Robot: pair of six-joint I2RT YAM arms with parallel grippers.
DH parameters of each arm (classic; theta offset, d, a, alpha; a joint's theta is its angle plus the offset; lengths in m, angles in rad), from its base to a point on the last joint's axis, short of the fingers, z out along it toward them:
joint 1: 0 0.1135 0.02 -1.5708
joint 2: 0 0 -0.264 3.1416
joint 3: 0.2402 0 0.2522 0
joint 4: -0.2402 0 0.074 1.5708
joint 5: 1.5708 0 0 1.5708
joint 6: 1.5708 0.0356 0 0
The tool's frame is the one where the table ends.
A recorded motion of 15 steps. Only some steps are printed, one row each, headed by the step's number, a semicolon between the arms.
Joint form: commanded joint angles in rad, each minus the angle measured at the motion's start. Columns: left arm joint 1, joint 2, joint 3, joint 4, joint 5, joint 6; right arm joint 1, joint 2, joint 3, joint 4, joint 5, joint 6.
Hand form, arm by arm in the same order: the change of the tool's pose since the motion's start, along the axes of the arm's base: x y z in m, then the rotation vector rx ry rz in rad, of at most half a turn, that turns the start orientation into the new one. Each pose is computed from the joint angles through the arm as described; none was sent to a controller.
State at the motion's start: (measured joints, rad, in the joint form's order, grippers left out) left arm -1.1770 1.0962 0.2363 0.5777 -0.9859 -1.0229; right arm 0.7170 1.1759 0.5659 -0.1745 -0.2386 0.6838
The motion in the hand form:
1: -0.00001 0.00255 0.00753 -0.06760 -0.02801 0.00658; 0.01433 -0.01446 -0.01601 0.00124 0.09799 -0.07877
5: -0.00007 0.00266 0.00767 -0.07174 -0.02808 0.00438; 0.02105 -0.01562 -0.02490 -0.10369 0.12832 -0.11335
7: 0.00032 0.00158 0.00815 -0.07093 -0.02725 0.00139; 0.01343 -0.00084 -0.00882 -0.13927 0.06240 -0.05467
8: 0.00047 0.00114 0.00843 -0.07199 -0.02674 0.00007; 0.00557 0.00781 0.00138 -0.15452 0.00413 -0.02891
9: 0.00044 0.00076 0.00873 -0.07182 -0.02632 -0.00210; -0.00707 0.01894 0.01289 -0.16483 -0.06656 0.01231
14: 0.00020 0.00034 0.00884 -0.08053 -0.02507 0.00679; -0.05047 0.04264 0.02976 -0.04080 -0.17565 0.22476
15: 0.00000 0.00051 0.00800 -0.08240 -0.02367 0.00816; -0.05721 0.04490 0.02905 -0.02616 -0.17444 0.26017
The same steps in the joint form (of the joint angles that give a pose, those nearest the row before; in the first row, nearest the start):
1: 0.0049 -0.0306 -0.0076 0.0491 -0.0016 -0.0012; -0.0960 0.0583 -0.0145 0.0048 -0.0568 0.0307
5: 0.0051 -0.0320 -0.0084 0.0511 0.0011 -0.0028; -0.1074 0.1217 0.0180 -0.0604 0.0061 0.0031
7: 0.0051 -0.0272 -0.0039 0.0508 0.0041 -0.0023; -0.0298 0.0954 0.0661 -0.1134 0.0661 -0.0250
8: 0.0051 -0.0257 -0.0019 0.0503 0.0056 -0.0033; 0.0269 0.0676 0.0837 -0.1284 0.1209 -0.0339
9: 0.0043 -0.0253 -0.0002 0.0487 0.0070 -0.0032; 0.1065 0.0342 0.1003 -0.1397 0.1846 -0.0438
14: 0.0013 -0.0230 0.0024 0.0451 -0.0034 -0.0162; 0.3127 -0.0575 0.0708 -0.0556 0.1731 -0.0590
15: 0.0005 -0.0212 0.0001 0.0466 -0.0050 -0.0206; 0.3410 -0.0650 0.0611 -0.0454 0.1613 -0.0579

